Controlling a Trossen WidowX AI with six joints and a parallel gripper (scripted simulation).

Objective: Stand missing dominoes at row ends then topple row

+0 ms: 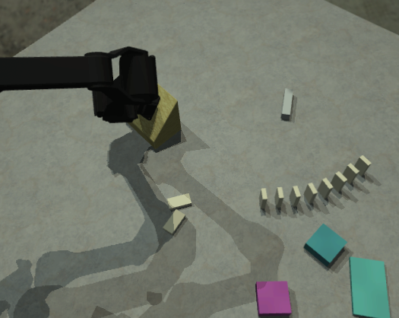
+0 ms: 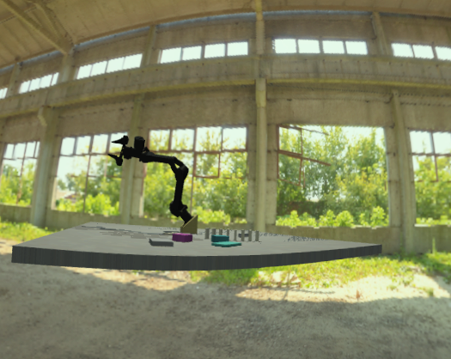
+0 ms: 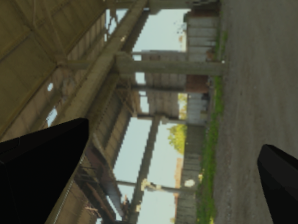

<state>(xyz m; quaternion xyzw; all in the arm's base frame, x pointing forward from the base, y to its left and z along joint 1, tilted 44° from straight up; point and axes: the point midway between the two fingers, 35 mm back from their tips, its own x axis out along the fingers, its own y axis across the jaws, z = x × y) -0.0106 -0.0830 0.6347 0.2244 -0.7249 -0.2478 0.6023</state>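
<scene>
Now: gripper tip 550 mm short of the magenta block, 460 mm above it and 390 mm to the right of it. Also, from my gripper tip: pale grey bar 800 mm to the left, 470 mm below, 280 mm ahead; then grey slab 670 mm ahead, 470 mm below, 280 mm to the left; then teal block 560 mm ahead, 540 mm to the left, 460 mm below.
</scene>
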